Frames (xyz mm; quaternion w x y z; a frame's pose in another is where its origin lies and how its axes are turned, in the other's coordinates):
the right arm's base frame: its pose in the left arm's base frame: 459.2 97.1 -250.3 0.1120 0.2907 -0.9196 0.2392
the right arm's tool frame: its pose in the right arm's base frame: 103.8 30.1 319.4 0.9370 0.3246 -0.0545 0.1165
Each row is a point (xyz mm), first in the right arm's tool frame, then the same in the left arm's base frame.
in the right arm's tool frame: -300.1 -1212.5 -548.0
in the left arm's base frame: 767.0 43.0 786.6
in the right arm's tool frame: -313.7 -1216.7 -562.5
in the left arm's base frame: 775.5 59.2 795.3
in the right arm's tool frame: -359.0 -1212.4 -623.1
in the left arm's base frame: 794.8 130.2 813.7
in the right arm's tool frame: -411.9 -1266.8 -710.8
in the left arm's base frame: 828.4 205.2 895.5
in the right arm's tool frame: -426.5 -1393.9 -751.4
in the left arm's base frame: 864.0 198.3 1024.7
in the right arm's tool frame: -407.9 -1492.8 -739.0
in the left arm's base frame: 879.5 143.9 1108.8
